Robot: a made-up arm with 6 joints. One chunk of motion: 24 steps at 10 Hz.
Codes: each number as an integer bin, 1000 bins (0 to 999) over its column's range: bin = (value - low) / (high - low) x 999, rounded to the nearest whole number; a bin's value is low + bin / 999 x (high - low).
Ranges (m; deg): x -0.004..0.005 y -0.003..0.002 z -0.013..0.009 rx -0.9..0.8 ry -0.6..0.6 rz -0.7..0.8
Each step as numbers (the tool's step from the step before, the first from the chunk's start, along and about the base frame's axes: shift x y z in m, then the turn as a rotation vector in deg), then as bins.
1 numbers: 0.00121 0.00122 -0.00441 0.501 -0.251 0.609
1 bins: 578 843 390 823 291 872
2 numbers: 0.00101 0.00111 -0.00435 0.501 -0.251 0.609
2 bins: 556 821 393 823 291 872
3 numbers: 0.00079 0.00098 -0.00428 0.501 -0.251 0.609
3 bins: 532 795 396 823 291 872
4 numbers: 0.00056 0.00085 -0.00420 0.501 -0.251 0.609
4 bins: 506 769 400 823 291 872
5 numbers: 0.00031 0.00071 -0.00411 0.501 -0.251 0.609
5 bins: 478 741 404 823 291 872
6 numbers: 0.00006 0.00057 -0.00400 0.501 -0.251 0.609
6 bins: 451 713 409 823 291 872
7 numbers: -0.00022 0.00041 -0.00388 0.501 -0.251 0.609
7 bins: 420 681 414 823 291 872
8 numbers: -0.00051 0.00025 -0.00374 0.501 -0.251 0.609
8 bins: 387 649 420 823 291 872
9 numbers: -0.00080 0.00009 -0.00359 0.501 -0.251 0.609
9 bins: 355 617 427 823 291 872
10 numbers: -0.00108 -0.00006 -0.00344 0.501 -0.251 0.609
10 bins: 324 587 434 823 291 872
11 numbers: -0.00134 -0.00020 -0.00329 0.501 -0.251 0.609
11 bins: 295 559 441 823 291 872
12 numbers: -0.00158 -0.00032 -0.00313 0.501 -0.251 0.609
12 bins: 269 535 448 823 291 872
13 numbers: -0.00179 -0.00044 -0.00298 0.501 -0.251 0.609
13 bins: 245 511 455 823 291 872
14 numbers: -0.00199 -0.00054 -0.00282 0.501 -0.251 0.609
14 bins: 223 492 462 823 291 872
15 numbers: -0.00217 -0.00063 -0.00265 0.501 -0.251 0.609
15 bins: 203 474 470 823 291 872
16 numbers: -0.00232 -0.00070 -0.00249 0.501 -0.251 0.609
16 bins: 186 460 477 823 291 872
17 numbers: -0.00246 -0.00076 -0.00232 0.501 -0.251 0.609
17 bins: 171 448 485 823 291 872
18 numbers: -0.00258 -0.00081 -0.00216 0.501 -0.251 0.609
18 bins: 158 438 492 823 291 872
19 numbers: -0.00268 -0.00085 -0.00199 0.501 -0.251 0.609
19 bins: 147 430 500 823 291 872
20 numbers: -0.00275 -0.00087 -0.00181 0.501 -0.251 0.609
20 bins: 139 426 508 823 291 872
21 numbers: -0.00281 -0.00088 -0.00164 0.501 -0.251 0.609
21 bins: 132 424 516 823 291 872
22 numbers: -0.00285 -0.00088 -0.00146 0.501 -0.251 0.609
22 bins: 128 424 524 823 291 872
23 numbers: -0.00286 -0.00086 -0.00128 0.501 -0.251 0.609
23 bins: 127 428 532 823 291 872
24 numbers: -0.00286 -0.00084 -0.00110 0.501 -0.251 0.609
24 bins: 127 432 540 823 291 872
